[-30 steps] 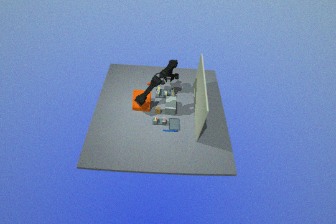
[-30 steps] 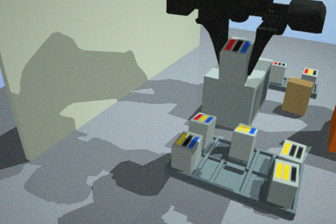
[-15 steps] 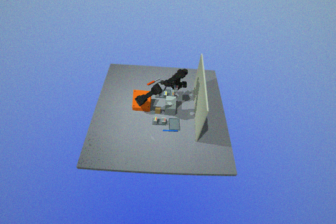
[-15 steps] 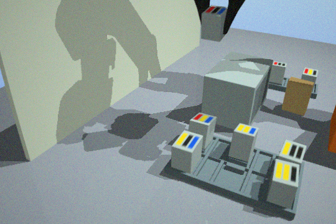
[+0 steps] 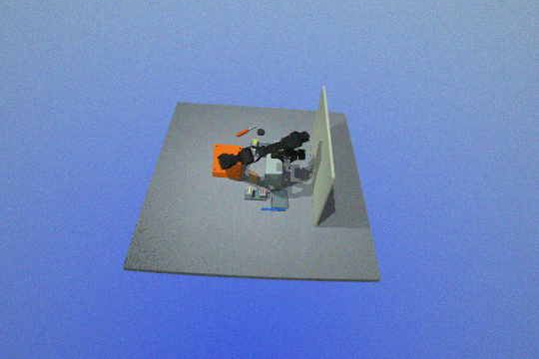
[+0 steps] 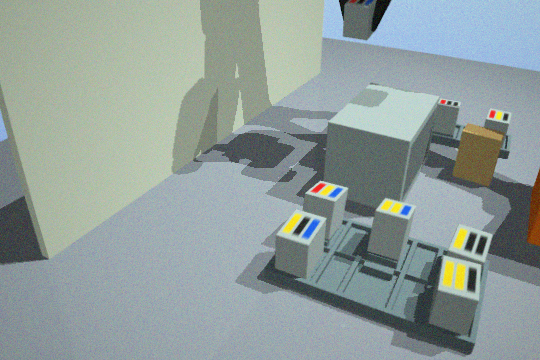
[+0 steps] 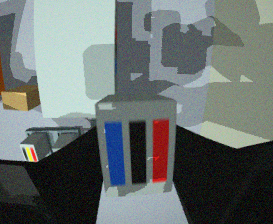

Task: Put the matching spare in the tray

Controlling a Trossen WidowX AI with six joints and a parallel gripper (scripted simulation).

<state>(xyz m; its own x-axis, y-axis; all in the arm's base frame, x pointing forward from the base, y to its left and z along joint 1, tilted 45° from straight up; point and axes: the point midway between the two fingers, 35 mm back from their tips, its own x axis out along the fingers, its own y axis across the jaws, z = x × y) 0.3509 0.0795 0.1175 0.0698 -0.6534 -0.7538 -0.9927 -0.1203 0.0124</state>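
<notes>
Right now the grey tray is 180 mm below my gripper tip, 130 mm to the right of it and 10 mm behind it. Also, from my gripper tip: mounted unit 130 mm below, 70 mm behind, 60 mm to the left; tall pale wall 180 mm ahead, 60 mm to the left, 40 mm above; brown box 180 mm behind, 150 mm below, 20 mm to the right.
</notes>
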